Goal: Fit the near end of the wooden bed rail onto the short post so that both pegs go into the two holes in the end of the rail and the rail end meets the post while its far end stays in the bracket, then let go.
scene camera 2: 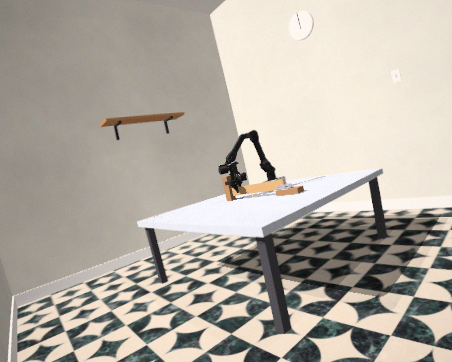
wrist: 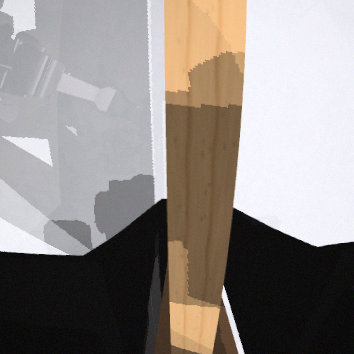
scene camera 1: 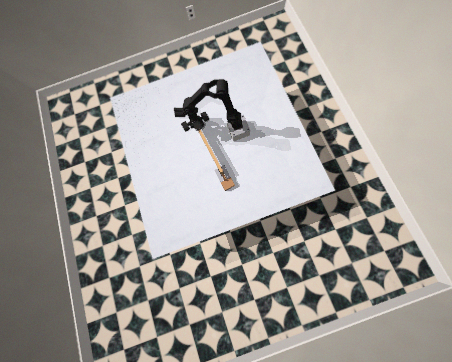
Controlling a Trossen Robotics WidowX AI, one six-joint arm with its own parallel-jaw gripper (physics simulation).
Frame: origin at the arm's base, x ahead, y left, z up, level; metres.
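Seen in the pictures: gripper, fingertip midpoint: (scene camera 2: 238, 192) (wrist: 187, 206); arm's base at its link origin: (scene camera 2: 272, 179) (scene camera 1: 237, 125).
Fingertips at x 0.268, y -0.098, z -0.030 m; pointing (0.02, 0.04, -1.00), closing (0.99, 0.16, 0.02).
Note:
Offsets run from my fingertips to a thing's top centre. "spot": to the spot under its first point. Level surfaces: height alone.
The wooden rail {0.165 m left, 0.025 m back, 0.047 m up} (scene camera 1: 210, 149) (scene camera 2: 262, 188) (wrist: 205, 150) runs from my gripper toward the grey bracket {0.380 m left, 0.055 m back, 0.015 m up} (scene camera 2: 286, 187) and wooden block {0.411 m left, 0.060 m back, 0.014 m down} (scene camera 1: 228, 184) (scene camera 2: 292, 191). Its far end sits at the bracket, though how deeply is too small to tell. My gripper (scene camera 1: 199, 128) (scene camera 2: 236, 187) (wrist: 187, 206) is shut on the rail near its near end, with a finger on each side. The short upright wooden post {spot: 0.071 m right, 0.035 m ahead, 0.009 m down} (scene camera 2: 229, 195) stands right beside the gripper in scene camera 2; the arm hides it in scene camera 1. The pegs, the holes and any gap between rail and post are hidden.
All this is on the white table {0.050 m down} (scene camera 1: 175, 215) (scene camera 2: 200, 220). The arm's base (scene camera 1: 240, 131) (scene camera 2: 271, 176) stands to one side of the rail. The arm arches over to the rail's near end. A wall shelf (scene camera 2: 142, 119) hangs well away from the table.

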